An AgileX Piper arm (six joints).
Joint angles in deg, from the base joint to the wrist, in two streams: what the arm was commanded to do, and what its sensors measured. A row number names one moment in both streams.
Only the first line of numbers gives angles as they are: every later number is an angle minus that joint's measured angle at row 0.
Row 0, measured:
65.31 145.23 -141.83 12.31 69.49 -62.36
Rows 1 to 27, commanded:
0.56 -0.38 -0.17 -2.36 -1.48 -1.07
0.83 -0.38 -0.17 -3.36 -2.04 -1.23
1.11 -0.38 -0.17 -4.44 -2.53 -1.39
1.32 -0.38 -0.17 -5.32 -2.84 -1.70
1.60 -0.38 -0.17 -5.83 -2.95 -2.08
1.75 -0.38 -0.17 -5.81 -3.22 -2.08
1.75 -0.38 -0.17 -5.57 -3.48 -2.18
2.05 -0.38 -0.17 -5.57 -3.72 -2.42
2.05 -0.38 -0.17 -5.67 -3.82 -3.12
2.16 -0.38 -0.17 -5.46 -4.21 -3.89
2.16 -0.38 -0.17 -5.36 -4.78 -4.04
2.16 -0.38 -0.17 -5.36 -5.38 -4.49
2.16 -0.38 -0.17 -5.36 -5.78 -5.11
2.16 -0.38 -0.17 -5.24 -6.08 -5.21
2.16 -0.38 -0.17 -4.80 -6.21 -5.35
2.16 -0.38 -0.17 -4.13 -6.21 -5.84
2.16 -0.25 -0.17 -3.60 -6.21 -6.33
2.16 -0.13 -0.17 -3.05 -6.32 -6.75
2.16 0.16 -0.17 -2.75 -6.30 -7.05
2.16 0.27 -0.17 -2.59 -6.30 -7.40
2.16 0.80 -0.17 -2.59 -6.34 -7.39
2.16 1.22 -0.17 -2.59 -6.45 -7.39
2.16 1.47 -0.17 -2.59 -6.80 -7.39
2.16 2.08 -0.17 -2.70 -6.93 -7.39
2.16 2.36 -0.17 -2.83 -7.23 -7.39
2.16 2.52 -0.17 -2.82 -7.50 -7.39
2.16 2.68 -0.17 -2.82 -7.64 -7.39
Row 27, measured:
2.24 1.72 0.00 -2.80 -6.65 -6.98
